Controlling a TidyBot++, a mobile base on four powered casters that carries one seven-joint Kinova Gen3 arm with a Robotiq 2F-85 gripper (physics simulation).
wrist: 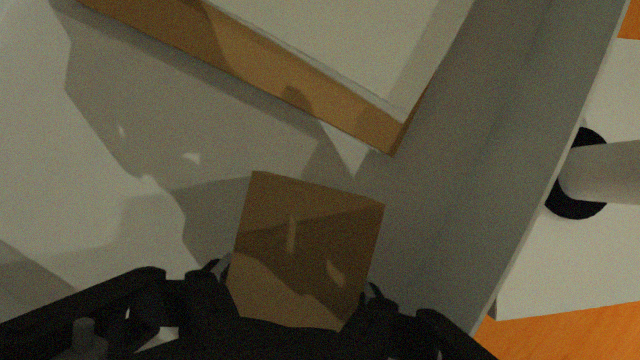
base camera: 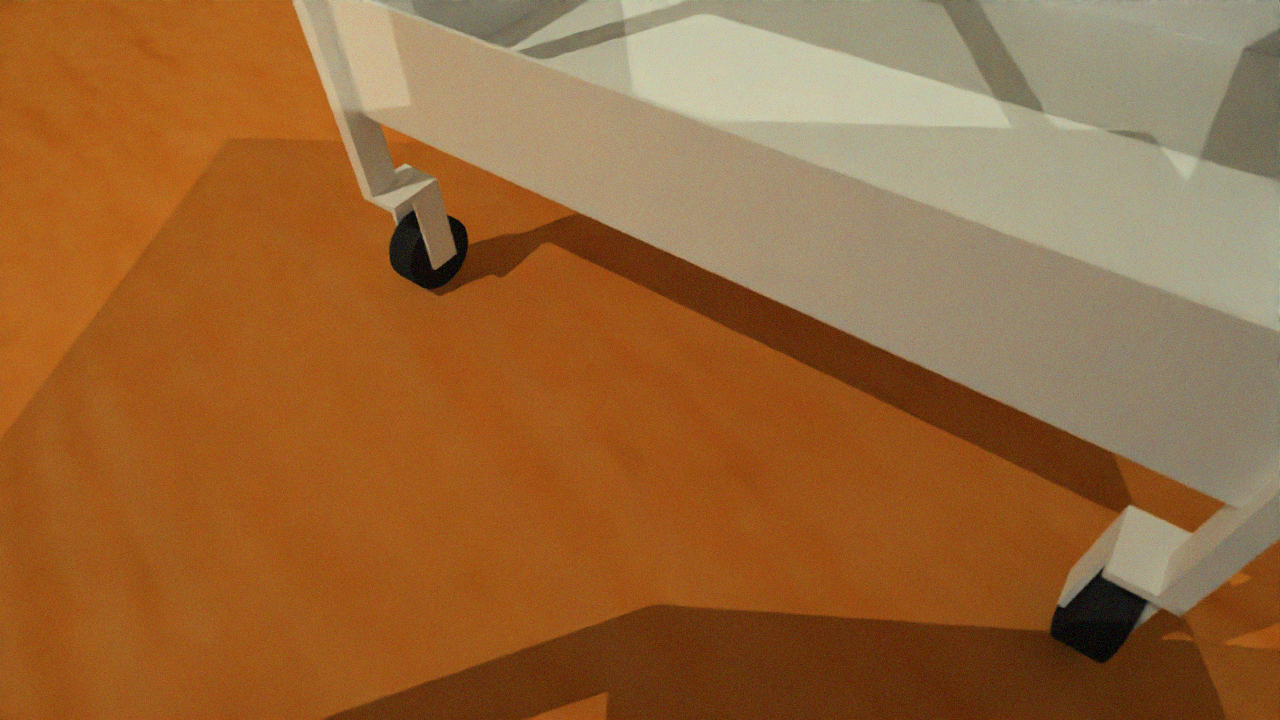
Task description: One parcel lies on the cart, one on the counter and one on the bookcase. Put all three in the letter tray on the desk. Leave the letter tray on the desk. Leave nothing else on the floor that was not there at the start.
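Places are measured from the arm's base along level axes (x ahead, y left, z up), in millimetres.
Pixels of known places: gripper, fingertip midpoint: (wrist: pixel 293 279); arm's base, origin of the base link: (wrist: pixel 579 173).
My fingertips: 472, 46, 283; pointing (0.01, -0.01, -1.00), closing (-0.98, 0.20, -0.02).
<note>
Ahead of a thing's pixels: the offset from my fingertips to its top centre, as dx, dy, dz. "pt": to the spot under its first point.
A brown parcel @(-3, -9, +33) (wrist: pixel 305 245) lies on the pale surface of the white cart (base camera: pixel 760 232) (wrist: pixel 110 215), seen from above in the wrist view. My gripper (wrist: pixel 293 279) is shut on this parcel, with one black finger against its left side and one against its right. The parcel's near end is hidden behind the gripper. In the base camera view, the cart's low side panel and two of its wheels show. The counter, the bookcase, the desk and the letter tray cannot be made out in these views.
A larger box-like thing with a brown side @(pt -8, -108, -7) (wrist: pixel 300 87) and a pale top lies just beyond the parcel. The cart's grey raised edge (wrist: pixel 480 150) runs along the right. Beyond it are a white slab (wrist: pixel 555 260) and a pale cylinder (wrist: pixel 605 172). Black cart wheels (base camera: pixel 407 250) (base camera: pixel 1099 617) rest on the orange floor.
</note>
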